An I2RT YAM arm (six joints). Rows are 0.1 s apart.
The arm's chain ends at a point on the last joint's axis. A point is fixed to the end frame.
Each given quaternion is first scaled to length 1.
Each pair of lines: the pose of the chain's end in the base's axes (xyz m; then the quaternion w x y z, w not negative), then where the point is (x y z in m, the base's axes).
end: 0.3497 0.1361 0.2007 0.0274 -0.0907 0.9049 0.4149
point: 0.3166 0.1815 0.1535
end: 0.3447 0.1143 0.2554 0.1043 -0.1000 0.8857 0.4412
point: 0.3204 0.1645 0.2078
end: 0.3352 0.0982 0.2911 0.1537 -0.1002 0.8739 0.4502
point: 0.3171 0.1510 0.2435
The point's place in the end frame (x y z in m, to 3 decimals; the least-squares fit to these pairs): 0.032 0.000 0.066
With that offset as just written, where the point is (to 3 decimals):
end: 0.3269 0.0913 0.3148 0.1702 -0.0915 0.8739 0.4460
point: 0.312 0.145 0.267
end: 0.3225 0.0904 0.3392 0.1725 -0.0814 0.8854 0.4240
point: 0.308 0.142 0.289
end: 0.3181 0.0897 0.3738 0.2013 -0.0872 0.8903 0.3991
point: 0.308 0.139 0.320
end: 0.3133 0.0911 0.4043 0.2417 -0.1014 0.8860 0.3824
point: 0.309 0.139 0.349
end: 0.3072 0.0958 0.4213 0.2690 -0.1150 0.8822 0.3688
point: 0.306 0.143 0.365
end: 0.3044 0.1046 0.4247 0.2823 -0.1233 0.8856 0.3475
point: 0.306 0.149 0.366
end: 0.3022 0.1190 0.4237 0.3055 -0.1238 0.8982 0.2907
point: 0.309 0.157 0.361
